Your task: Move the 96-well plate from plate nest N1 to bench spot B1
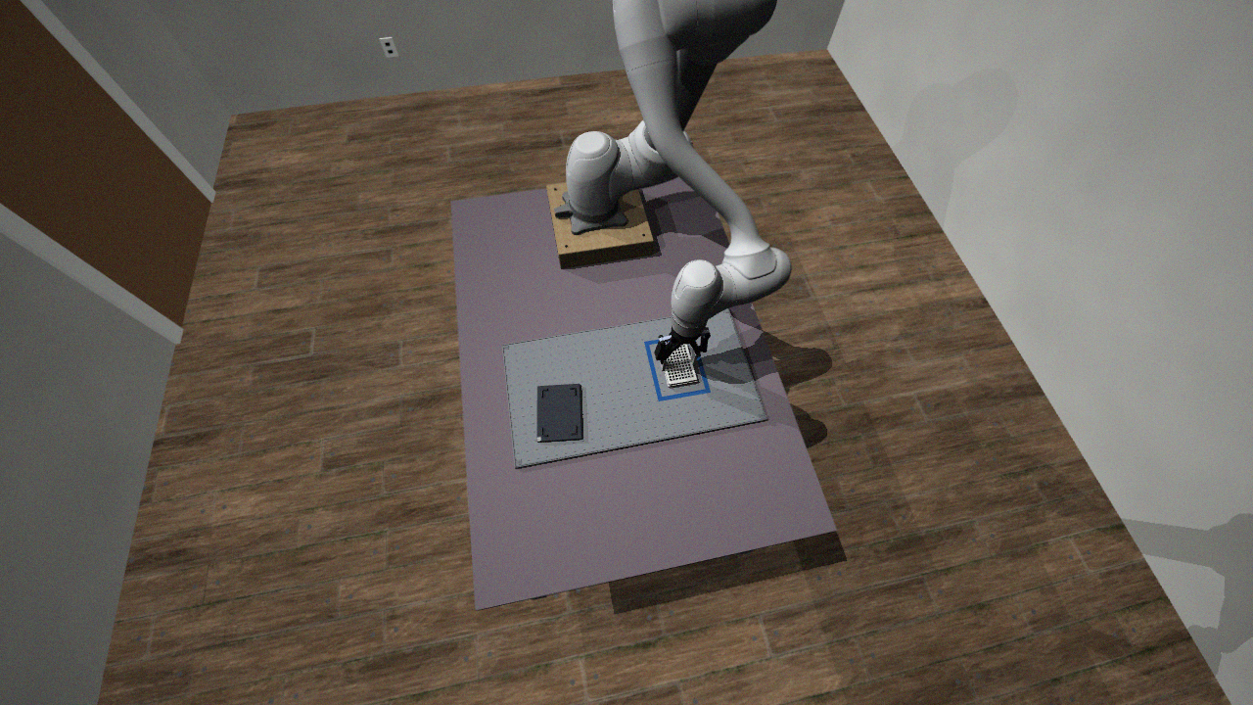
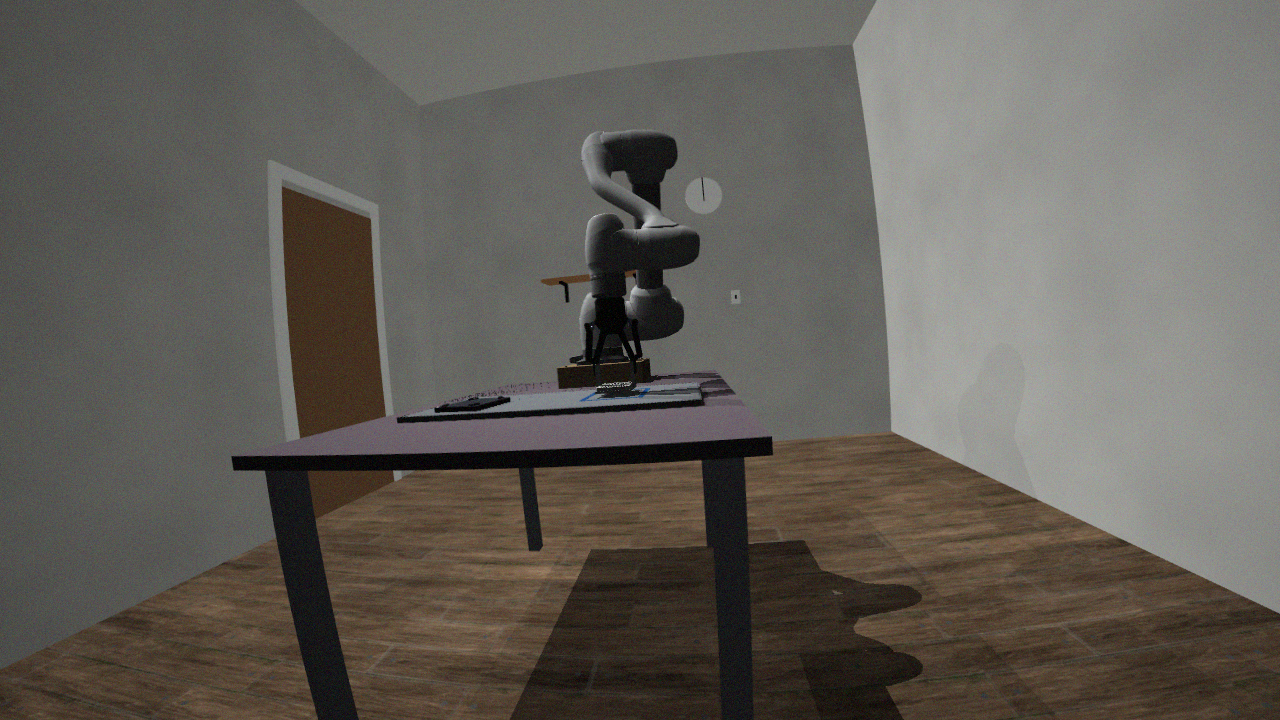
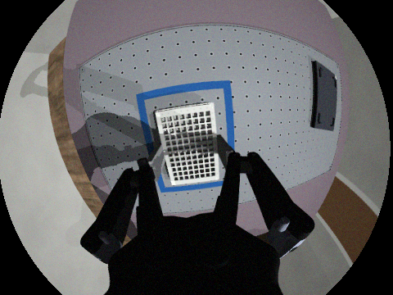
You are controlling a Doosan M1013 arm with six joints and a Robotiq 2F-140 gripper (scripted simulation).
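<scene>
The white 96-well plate lies 2 cm below my hand. Round my hand: dark plate nest N1: 36 cm to the right, 6 cm ahead, 4 cm below.
</scene>
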